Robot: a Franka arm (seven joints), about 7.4 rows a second.
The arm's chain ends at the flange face. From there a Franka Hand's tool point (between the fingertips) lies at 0.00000 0.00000 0.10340 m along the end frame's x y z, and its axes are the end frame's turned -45 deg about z.
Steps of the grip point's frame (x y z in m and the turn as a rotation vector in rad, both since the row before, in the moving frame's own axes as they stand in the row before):
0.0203, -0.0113, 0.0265, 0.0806, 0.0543, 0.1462
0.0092, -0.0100, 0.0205, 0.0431, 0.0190, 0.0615
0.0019, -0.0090, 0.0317, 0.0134, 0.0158, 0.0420
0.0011, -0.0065, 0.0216, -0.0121, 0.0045, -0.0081
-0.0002, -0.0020, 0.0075, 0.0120, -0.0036, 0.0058
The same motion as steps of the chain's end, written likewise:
0.0076, -0.0124, 0.0270, 0.0954, -0.0186, 0.1462
0.0011, -0.0090, 0.0206, 0.0439, -0.0170, 0.0615
-0.0052, -0.0056, 0.0317, 0.0206, 0.0017, 0.0420
-0.0050, -0.0059, 0.0216, -0.0054, 0.0117, -0.0081
-0.0004, -0.0007, 0.0075, 0.0059, -0.0110, 0.0058

